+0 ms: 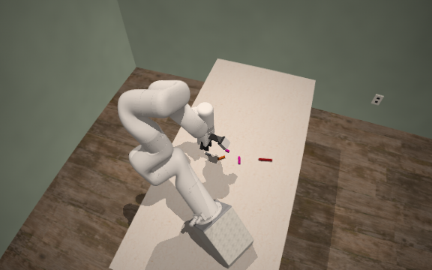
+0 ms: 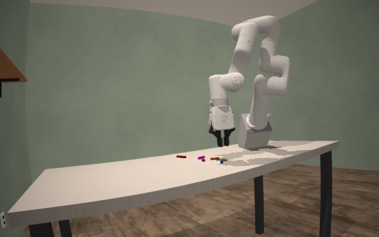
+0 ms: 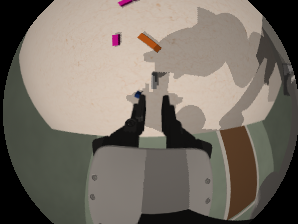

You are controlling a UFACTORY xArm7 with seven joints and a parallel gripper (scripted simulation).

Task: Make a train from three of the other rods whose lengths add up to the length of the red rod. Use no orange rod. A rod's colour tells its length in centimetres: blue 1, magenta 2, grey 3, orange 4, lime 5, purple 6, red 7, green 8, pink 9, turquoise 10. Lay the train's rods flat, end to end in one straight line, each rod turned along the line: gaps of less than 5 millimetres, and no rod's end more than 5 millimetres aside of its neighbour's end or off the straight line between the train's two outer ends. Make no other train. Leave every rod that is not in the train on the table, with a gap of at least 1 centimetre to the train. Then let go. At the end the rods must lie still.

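The grey rod lies 8 cm below my hand. Also, from my hand: blue rod (8 cm below, 3 cm to the left, 3 cm ahead); then orange rod (8 cm below, 7 cm to the right, 2 cm ahead); then red rod (28 cm to the right, 13 cm ahead, 8 cm below).
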